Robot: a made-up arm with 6 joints. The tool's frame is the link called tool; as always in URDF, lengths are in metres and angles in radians. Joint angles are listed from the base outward. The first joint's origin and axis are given. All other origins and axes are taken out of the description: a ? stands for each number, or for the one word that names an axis. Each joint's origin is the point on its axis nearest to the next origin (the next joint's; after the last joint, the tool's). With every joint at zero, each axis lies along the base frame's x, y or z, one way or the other. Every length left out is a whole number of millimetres.
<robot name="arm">
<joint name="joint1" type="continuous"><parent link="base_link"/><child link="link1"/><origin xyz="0.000 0.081 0.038" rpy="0.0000 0.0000 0.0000"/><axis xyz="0 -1 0"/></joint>
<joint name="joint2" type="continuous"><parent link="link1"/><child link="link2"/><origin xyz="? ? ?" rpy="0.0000 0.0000 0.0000"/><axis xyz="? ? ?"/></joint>
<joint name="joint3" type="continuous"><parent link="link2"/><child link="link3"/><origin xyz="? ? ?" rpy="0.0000 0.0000 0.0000"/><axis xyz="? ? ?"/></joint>
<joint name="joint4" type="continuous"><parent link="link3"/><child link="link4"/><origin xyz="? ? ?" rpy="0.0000 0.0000 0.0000"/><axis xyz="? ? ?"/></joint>
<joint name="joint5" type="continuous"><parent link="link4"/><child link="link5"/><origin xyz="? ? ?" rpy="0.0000 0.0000 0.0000"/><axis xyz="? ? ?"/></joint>
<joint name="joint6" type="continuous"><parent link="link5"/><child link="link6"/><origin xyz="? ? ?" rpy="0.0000 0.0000 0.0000"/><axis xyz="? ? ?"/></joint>
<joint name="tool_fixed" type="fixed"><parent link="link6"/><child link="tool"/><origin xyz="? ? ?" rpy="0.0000 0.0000 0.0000"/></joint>
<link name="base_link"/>
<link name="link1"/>
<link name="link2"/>
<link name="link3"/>
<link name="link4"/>
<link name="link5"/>
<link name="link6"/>
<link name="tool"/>
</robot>
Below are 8 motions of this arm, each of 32 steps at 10 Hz.
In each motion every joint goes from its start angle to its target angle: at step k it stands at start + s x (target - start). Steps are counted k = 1, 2, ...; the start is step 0. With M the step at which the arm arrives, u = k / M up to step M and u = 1 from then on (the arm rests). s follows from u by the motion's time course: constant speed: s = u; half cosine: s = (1 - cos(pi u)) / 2; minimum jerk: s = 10 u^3 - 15 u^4 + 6 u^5.
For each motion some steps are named. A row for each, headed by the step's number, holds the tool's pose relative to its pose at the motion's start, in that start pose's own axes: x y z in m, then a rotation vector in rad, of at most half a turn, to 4 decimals.
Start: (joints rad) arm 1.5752 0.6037 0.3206 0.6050 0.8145 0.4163
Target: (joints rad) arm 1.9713 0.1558 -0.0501 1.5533 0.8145 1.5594
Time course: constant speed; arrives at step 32
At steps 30, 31, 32:
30: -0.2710 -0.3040 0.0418 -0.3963 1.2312 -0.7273
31: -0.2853 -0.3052 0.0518 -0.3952 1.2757 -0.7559
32: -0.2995 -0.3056 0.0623 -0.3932 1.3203 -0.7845

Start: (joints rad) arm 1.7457 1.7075 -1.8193 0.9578 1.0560 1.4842
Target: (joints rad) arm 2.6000 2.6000 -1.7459 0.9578 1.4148 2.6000
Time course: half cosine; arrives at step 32
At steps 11, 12, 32:
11: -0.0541 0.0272 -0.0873 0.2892 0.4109 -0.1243
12: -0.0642 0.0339 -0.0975 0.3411 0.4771 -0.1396
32: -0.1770 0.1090 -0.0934 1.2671 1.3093 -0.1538

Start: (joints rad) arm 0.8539 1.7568 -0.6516 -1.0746 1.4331 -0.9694
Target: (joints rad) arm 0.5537 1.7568 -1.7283 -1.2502 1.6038 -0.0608
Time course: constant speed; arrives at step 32
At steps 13, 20, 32:
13: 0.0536 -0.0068 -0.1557 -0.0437 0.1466 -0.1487
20: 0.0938 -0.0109 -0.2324 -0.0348 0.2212 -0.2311
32: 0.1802 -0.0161 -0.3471 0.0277 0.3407 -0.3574

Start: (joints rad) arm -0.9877 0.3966 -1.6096 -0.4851 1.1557 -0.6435
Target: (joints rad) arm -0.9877 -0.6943 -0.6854 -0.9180 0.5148 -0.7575
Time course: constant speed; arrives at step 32
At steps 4, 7, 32:
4: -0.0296 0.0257 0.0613 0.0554 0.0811 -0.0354
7: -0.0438 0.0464 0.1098 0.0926 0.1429 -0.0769
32: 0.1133 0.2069 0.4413 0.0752 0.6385 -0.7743

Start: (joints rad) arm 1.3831 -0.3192 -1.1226 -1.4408 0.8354 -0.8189
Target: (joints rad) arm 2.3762 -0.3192 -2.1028 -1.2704 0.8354 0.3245
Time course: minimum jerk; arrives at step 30
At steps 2, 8, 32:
2: 0.0000 0.0002 -0.0013 0.0009 0.0011 -0.0018
8: 0.0039 0.0129 -0.0576 0.0390 0.0526 -0.0826
32: 0.0755 0.0809 -0.4136 0.3001 0.5168 -0.7448

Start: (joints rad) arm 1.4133 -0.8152 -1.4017 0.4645 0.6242 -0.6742
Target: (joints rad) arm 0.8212 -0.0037 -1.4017 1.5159 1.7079 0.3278
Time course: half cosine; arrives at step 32
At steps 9, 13, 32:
9: -0.0607 -0.0850 -0.0483 -0.1736 0.3042 0.2750
13: -0.0932 -0.2096 -0.0565 -0.4380 0.5897 0.4764
32: 0.1303 -0.5392 0.3425 -2.0276 1.2136 0.2902

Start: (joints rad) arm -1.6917 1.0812 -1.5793 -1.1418 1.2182 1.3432
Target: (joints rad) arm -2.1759 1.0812 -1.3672 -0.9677 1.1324 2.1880
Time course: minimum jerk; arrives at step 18
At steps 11, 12, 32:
11: -0.3022 -0.1960 -0.1617 -0.2872 0.9284 -0.2103
12: -0.3478 -0.2196 -0.1604 -0.3198 1.0430 -0.2485
32: -0.4550 -0.2697 -0.1374 -0.3933 1.3113 -0.3504

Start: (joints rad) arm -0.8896 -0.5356 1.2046 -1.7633 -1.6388 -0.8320
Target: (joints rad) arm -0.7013 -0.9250 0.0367 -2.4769 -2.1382 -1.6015
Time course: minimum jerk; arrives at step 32
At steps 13, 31, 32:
13: 0.0438 -0.0174 0.1211 -0.3314 -0.7029 0.1258
31: -0.0695 0.0986 0.2529 -1.0359 -1.7852 0.9808
32: -0.0696 0.0987 0.2529 -1.0362 -1.7855 0.9814

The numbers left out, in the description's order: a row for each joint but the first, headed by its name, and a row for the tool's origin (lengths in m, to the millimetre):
joint2: xyz 0.093 0.000 0.183, axis 0 0 1
joint3: xyz -0.148 0.091 0.000, axis 1 0 0
joint4: xyz 0.000 0.115 0.018, axis 0 0 1
joint5: xyz -0.104 0.017 0.000, axis 0 1 0
joint6: xyz -0.107 0.000 -0.252, axis 0 1 0
tool: xyz 0.207 0.000 -0.117

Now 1 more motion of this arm.
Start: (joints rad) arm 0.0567 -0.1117 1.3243 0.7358 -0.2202 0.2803
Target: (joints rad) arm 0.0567 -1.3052 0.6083 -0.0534 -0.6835 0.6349
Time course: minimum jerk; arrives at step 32
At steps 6, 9, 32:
6: 0.0218 -0.0306 -0.0100 -0.0601 -0.0247 -0.0572
9: 0.0610 -0.0911 -0.0208 -0.1689 -0.0760 -0.1672
32: 0.1086 -0.6095 0.3159 -0.9949 -0.8683 -1.3951

